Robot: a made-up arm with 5 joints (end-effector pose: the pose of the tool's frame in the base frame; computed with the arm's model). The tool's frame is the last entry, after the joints.
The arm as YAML. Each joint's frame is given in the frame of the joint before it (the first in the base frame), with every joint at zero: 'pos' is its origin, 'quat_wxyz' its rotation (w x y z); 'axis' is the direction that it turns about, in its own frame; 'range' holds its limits. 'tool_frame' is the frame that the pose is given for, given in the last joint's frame.
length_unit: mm
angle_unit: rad
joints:
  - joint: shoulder
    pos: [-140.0, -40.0, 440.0]
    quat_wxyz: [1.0, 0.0, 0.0, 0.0]
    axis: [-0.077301, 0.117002, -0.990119]
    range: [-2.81, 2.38]
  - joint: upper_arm
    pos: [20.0, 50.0, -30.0]
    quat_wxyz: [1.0, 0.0, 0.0, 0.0]
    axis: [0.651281, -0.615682, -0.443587]
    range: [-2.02, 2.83]
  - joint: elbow
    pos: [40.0, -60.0, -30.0]
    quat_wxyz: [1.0, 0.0, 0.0, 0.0]
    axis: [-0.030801, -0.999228, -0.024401]
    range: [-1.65, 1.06]
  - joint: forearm
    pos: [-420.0, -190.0, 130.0]
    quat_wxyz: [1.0, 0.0, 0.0, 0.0]
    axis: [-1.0, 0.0, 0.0]
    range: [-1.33, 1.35]
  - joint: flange
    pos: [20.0, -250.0, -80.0]
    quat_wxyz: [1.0, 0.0, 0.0, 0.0]
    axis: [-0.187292, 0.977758, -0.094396]
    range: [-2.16, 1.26]
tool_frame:
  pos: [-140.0, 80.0, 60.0]
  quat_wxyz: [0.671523, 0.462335, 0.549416, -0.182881]
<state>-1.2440 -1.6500 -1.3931 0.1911 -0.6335</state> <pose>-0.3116 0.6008 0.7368 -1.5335 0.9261 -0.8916</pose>
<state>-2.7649 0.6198 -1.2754 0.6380 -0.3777</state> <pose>0.3159 0.3127 0.7356 -1.6142 1.1178 1.5788</pose>
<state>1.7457 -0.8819 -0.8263 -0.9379 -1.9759</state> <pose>-0.0856 0.0485 0.8232 1.1539 -0.7003 -1.7964</pose>
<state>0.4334 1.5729 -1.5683 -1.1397 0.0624</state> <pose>-0.6609 -0.1095 0.2263 -2.3021 -1.0473 -1.0308</pose>
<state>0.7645 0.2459 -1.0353 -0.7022 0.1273</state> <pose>-0.5789 -0.1026 0.7753 -2.5963 -1.4538 0.8147</pose>
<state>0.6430 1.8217 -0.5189 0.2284 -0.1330</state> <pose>-0.3838 0.3316 -0.0922 2.1753 -0.2882 -0.1268</pose>
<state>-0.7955 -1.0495 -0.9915 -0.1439 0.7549</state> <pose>0.0631 0.2133 0.9393 -1.1231 1.4957 -1.9366</pose>
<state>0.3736 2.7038 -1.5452 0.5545 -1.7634</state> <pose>-0.1072 0.1270 -0.2578 1.5567 -1.5888 0.9373</pose>
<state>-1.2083 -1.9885 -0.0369 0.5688 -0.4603</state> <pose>-0.2409 0.3076 1.0320 -1.9260 0.5327 0.3934</pose>
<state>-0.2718 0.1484 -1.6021 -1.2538 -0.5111</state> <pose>-0.1419 -0.3060 0.8916 -2.2581 -1.7858 1.2186</pose>
